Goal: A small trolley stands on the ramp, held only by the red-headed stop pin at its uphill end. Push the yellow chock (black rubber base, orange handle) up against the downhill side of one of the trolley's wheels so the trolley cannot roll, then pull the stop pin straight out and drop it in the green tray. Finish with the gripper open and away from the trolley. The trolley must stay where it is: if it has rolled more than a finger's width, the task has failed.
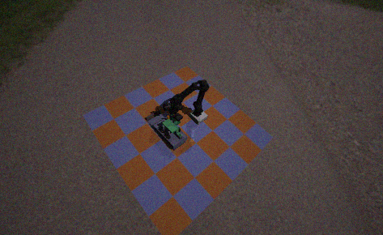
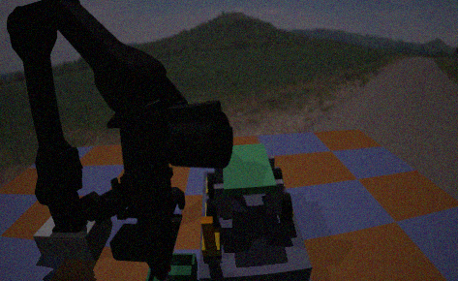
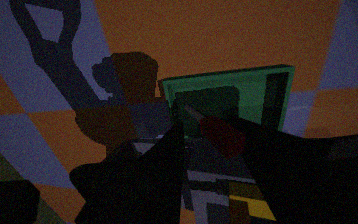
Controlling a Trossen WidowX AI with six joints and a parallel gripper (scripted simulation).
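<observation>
Right now the green tray is 20 mm to the left of my gripper tip and 60 mm below it. Also, from my gripper tip: yellow chock (70 mm ahead, 50 mm to the left, 40 mm above); then grey ramp (130 mm ahead, 120 mm to the left); then red-headed stop pin (right at my gripper tip).
</observation>
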